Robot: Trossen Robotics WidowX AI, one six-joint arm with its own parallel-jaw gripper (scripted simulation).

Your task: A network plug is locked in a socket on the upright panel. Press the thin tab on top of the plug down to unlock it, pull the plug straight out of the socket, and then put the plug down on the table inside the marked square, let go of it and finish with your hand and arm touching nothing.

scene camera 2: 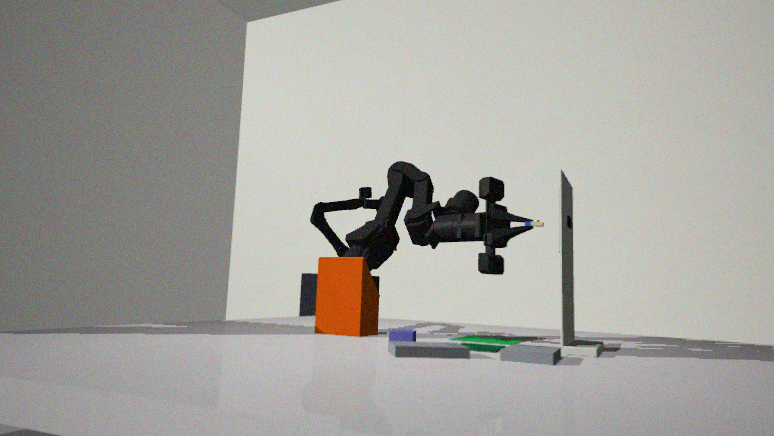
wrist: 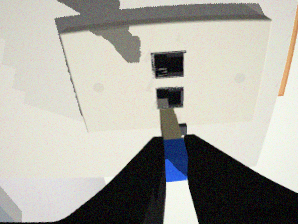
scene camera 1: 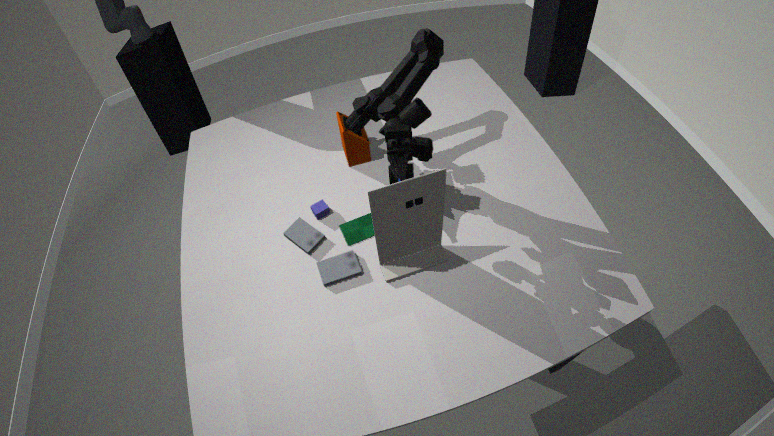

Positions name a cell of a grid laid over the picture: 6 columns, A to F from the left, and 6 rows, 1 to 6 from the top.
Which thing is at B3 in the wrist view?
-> A grey panel.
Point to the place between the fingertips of my gripper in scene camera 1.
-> D3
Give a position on a network plug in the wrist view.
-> D5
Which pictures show my gripper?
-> Scene camera 2, the wrist view and scene camera 1: all of them.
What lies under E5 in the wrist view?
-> My gripper.
